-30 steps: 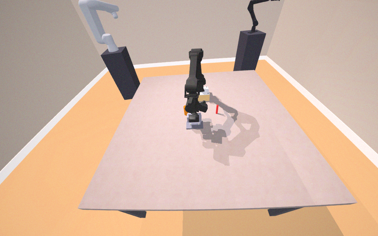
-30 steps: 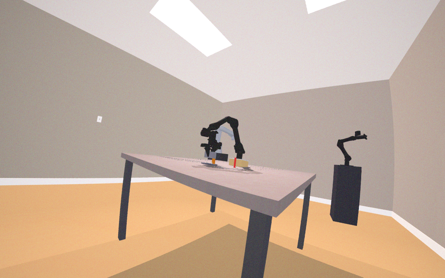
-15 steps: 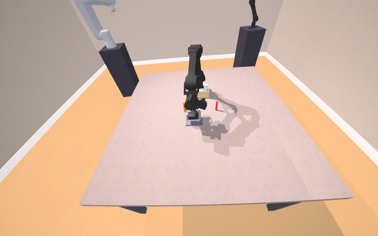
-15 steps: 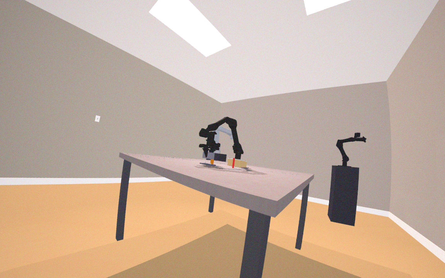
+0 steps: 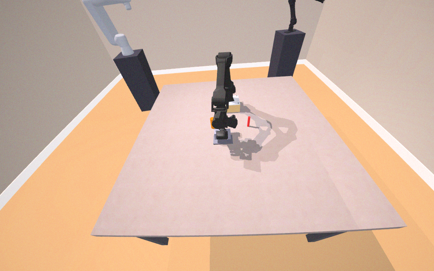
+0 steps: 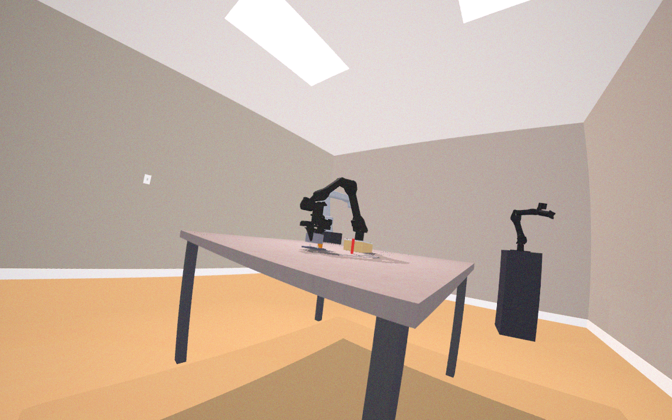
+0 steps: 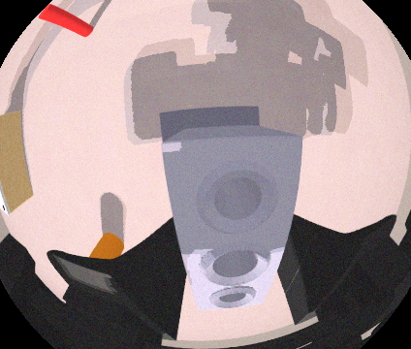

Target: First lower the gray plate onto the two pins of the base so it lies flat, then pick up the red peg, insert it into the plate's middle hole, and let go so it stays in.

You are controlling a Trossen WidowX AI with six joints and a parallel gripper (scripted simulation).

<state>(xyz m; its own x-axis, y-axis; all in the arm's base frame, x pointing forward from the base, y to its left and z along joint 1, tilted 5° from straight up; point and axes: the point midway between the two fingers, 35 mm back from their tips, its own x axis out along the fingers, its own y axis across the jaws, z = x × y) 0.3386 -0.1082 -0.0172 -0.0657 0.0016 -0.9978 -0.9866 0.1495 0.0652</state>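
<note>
My gripper tip is 30 mm above the base. Also, from my gripper tip: orange cylinder 130 mm behind, 50 mm to the right; then gray plate 30 mm above; then red peg 190 mm to the left, 90 mm behind.
</note>
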